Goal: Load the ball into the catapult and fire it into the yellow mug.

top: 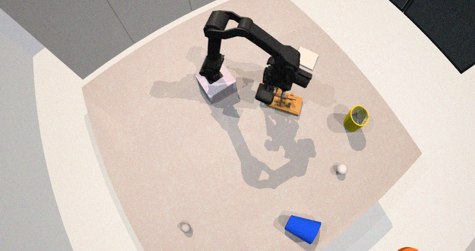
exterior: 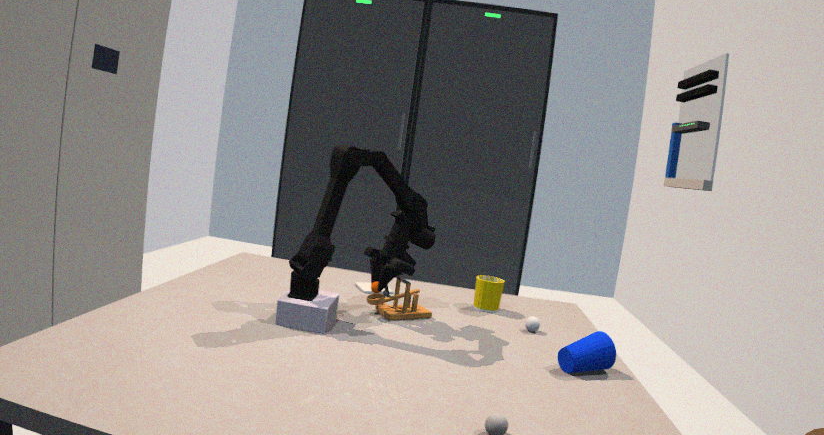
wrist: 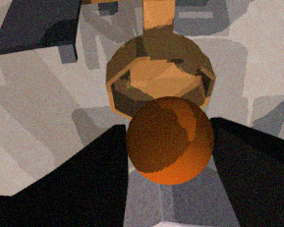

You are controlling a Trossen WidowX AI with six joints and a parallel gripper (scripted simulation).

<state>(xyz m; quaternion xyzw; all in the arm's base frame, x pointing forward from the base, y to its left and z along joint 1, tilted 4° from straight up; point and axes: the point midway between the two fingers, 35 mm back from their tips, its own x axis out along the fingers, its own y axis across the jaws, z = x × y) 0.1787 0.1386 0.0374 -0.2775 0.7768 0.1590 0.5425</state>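
Right now the orange ball is 10 mm above my gripper tip. From my gripper tip the other things lie so: wooden catapult (40 mm ahead, 50 mm to the left, 30 mm below); then flat white tile (40 mm behind, 300 mm to the left, 80 mm below); then yellow mug (330 mm ahead, 260 mm to the left, 50 mm below).
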